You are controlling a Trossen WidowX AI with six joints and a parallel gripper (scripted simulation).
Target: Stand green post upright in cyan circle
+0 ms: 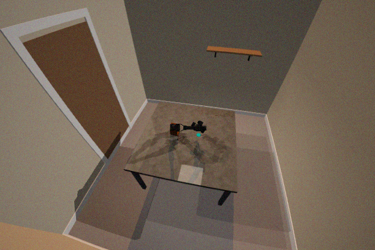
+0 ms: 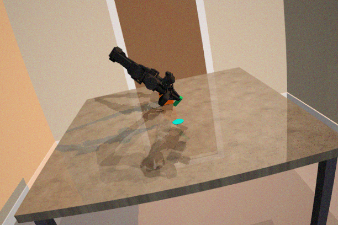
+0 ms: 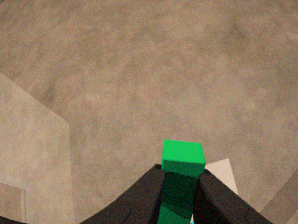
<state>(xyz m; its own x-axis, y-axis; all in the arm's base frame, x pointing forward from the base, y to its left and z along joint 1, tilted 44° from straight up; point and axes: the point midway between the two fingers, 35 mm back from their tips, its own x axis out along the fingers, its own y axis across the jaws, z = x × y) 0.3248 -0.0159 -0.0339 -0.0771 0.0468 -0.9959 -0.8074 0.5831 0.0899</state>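
Now: the cyan circle 12 cm below my gripper tip, 3 cm to the right of it and 1 cm ahead of it. The rest, counted from my gripper tip: green post: 1 cm to the right, 1 cm below, 1 cm behind.
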